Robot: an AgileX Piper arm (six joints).
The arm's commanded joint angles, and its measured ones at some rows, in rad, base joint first. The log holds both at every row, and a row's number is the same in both.
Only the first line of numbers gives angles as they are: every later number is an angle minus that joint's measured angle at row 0.
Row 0, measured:
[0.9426, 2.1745, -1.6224, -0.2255, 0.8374, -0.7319]
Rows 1 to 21, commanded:
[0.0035, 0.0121, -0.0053, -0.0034, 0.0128, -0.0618]
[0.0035, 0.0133, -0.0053, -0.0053, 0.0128, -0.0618]
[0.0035, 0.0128, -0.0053, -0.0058, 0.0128, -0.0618]
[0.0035, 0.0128, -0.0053, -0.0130, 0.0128, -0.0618]
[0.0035, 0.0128, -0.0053, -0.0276, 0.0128, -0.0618]
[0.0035, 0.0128, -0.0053, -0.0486, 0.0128, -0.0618]
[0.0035, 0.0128, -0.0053, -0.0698, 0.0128, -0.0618]
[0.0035, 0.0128, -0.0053, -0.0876, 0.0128, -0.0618]
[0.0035, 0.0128, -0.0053, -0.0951, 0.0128, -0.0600]
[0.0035, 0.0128, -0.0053, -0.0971, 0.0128, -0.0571]
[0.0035, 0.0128, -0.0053, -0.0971, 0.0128, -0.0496]
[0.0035, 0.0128, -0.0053, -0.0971, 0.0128, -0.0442]
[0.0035, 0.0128, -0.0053, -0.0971, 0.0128, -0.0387]
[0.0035, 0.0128, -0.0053, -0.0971, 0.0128, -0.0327]
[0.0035, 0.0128, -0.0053, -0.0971, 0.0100, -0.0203]
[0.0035, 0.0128, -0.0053, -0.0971, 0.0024, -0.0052]
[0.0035, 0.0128, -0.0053, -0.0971, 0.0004, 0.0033]
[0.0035, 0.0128, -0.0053, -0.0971, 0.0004, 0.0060]
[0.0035, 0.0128, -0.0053, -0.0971, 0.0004, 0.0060]
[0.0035, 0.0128, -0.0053, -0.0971, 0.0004, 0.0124]
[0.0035, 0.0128, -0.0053, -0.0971, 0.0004, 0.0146]
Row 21, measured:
[0.0060, 0.0138, -0.0018, -0.0844, 0.0029, -0.0073]
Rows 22 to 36, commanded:
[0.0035, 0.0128, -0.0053, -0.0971, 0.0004, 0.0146]
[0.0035, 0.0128, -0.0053, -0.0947, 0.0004, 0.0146]
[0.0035, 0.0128, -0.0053, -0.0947, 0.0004, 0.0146]
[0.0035, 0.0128, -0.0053, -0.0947, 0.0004, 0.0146]
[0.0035, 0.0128, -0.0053, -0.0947, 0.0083, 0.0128]
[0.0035, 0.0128, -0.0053, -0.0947, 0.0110, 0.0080]
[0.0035, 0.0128, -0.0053, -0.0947, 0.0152, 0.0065]
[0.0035, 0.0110, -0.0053, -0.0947, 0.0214, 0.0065]
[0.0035, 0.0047, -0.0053, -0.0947, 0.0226, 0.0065]
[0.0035, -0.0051, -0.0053, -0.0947, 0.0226, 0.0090]
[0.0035, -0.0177, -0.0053, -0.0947, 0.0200, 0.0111]
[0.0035, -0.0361, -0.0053, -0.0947, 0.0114, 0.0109]
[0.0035, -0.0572, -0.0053, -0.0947, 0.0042, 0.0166]
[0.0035, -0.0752, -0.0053, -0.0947, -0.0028, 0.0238]
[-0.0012, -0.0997, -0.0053, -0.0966, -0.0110, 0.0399]
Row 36, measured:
[0.0060, -0.0172, -0.0038, -0.1012, 0.0052, 0.0089]
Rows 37 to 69, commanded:
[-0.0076, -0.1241, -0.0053, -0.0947, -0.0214, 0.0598]
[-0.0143, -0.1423, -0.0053, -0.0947, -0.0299, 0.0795]
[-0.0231, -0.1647, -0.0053, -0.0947, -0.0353, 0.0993]
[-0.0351, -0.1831, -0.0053, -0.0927, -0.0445, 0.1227]
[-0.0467, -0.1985, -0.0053, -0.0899, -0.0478, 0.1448]
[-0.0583, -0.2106, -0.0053, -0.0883, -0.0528, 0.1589]
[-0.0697, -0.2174, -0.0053, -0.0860, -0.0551, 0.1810]
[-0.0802, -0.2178, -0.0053, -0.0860, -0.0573, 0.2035]
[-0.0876, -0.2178, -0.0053, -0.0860, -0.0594, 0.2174]
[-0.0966, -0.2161, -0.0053, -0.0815, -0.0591, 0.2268]
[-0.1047, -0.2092, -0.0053, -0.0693, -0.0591, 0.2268]
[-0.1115, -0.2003, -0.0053, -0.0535, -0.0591, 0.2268]
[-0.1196, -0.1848, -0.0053, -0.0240, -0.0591, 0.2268]
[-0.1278, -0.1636, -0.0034, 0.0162, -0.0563, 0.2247]
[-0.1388, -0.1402, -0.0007, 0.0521, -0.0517, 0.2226]
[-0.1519, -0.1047, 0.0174, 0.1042, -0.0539, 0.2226]
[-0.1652, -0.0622, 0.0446, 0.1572, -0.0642, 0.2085]
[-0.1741, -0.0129, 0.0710, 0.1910, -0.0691, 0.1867]
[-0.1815, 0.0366, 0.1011, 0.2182, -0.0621, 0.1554]
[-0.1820, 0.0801, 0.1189, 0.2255, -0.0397, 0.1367]
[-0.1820, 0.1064, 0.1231, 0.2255, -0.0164, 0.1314]
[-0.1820, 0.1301, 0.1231, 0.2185, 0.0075, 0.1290]
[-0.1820, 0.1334, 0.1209, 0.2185, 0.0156, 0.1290]
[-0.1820, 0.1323, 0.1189, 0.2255, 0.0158, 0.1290]
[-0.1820, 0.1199, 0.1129, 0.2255, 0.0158, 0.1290]
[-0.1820, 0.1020, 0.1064, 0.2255, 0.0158, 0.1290]
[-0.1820, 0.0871, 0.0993, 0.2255, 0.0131, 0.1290]
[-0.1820, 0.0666, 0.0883, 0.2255, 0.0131, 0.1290]
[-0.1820, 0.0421, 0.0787, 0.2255, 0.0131, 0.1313]
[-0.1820, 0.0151, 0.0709, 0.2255, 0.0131, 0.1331]
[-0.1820, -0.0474, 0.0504, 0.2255, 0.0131, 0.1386]
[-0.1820, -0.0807, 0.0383, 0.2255, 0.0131, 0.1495]
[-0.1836, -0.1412, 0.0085, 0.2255, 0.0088, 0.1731]
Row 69, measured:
[-0.1804, -0.0096, 0.0544, 0.2053, -0.0483, 0.1353]
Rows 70 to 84, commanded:
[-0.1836, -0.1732, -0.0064, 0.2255, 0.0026, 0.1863]
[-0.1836, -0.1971, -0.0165, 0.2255, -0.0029, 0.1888]
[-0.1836, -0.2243, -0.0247, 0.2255, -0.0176, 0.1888]
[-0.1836, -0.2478, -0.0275, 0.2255, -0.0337, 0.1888]
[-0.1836, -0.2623, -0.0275, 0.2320, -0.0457, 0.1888]
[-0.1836, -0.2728, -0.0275, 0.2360, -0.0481, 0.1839]
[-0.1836, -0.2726, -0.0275, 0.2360, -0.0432, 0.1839]
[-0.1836, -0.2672, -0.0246, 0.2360, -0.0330, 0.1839]
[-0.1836, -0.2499, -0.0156, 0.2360, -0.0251, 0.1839]
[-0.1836, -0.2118, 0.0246, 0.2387, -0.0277, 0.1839]
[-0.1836, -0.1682, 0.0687, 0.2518, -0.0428, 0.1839]
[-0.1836, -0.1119, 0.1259, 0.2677, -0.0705, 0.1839]
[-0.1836, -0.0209, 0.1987, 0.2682, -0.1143, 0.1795]
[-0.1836, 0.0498, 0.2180, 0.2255, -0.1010, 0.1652]
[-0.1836, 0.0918, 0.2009, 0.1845, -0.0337, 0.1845]
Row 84, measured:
[-0.1804, -0.0890, 0.1526, 0.2597, -0.0964, 0.1819]
